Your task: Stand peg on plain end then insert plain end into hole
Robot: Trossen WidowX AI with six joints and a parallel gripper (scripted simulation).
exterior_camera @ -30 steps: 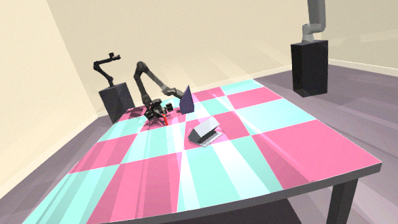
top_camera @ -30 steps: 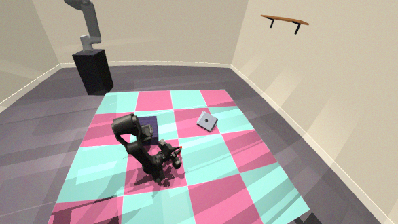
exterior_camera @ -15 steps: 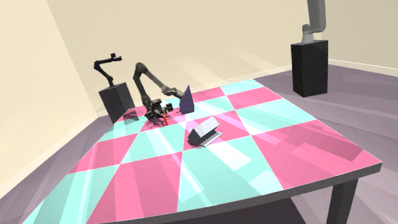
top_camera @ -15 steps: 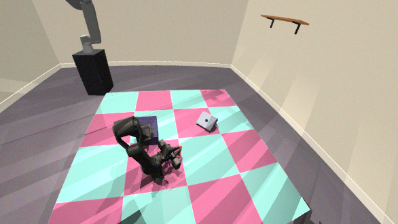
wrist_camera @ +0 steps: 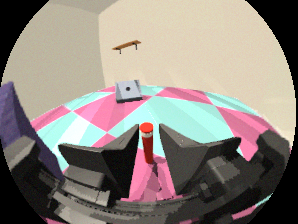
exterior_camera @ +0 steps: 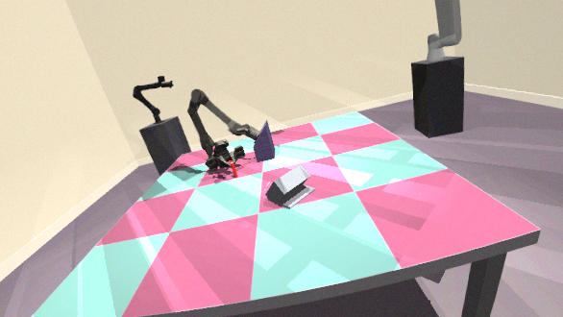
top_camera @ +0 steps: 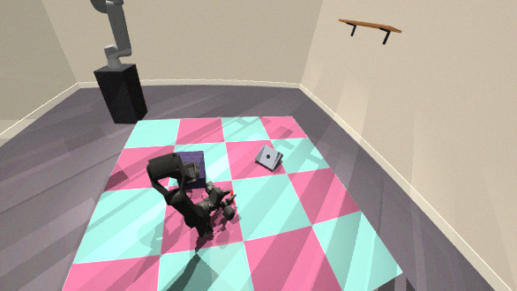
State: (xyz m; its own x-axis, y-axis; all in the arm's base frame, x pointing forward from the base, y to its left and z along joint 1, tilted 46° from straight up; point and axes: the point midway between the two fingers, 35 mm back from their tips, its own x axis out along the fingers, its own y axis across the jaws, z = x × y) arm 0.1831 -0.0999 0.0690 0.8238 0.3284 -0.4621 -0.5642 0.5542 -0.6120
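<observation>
The red peg is 1 cm to the right of my gripper tip, 1 cm below it and 1 cm behind it. Also, from my gripper tip: sloped grey panel (26 cm to the left, 22 cm ahead, 3 cm below).
</observation>
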